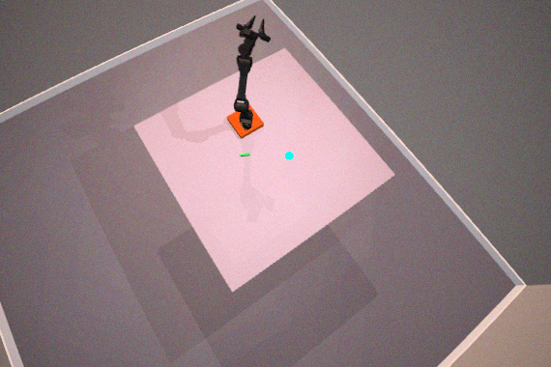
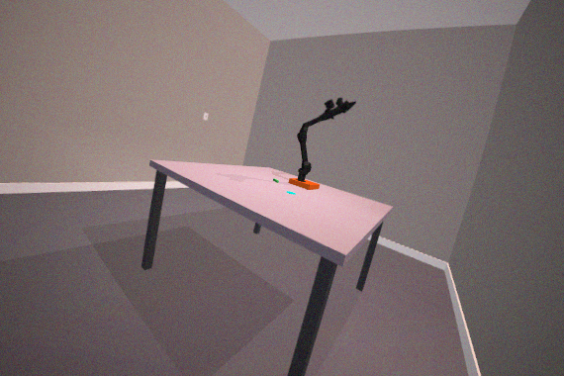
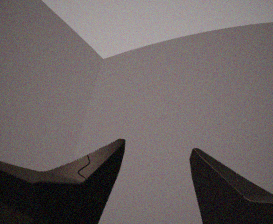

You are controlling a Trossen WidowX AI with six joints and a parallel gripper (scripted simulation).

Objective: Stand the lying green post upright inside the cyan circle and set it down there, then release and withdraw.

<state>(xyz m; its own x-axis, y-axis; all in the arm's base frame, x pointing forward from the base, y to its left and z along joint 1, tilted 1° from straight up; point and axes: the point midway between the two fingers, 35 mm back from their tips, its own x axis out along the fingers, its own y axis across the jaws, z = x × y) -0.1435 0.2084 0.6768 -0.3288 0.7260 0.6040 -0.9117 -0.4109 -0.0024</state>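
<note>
Now: the green post 73 cm below my gripper tip, 36 cm to the right of it and 32 cm ahead of it. Round my gripper tip: cyan circle 74 cm below, 50 cm ahead, 12 cm to the right.
</note>
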